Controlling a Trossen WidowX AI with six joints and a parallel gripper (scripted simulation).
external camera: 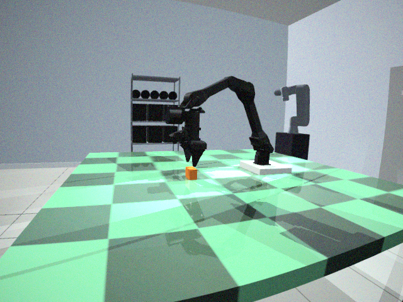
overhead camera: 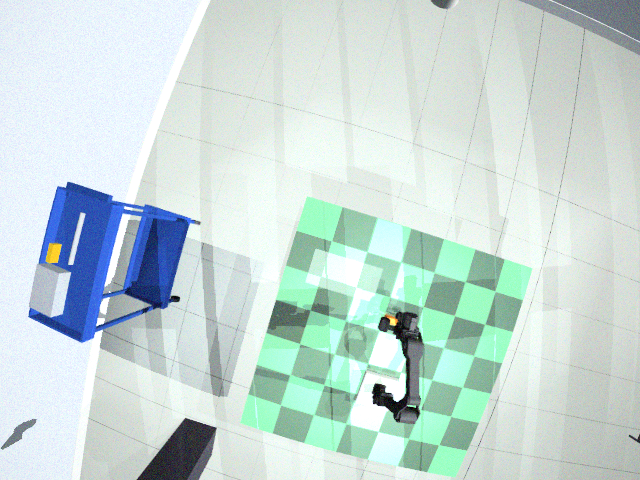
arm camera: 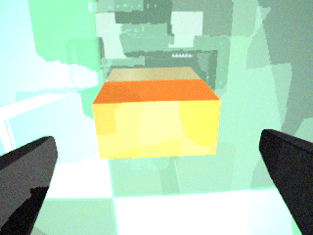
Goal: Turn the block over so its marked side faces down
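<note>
Now: the block 40 mm below my gripper tip and 10 mm behind it.
</note>
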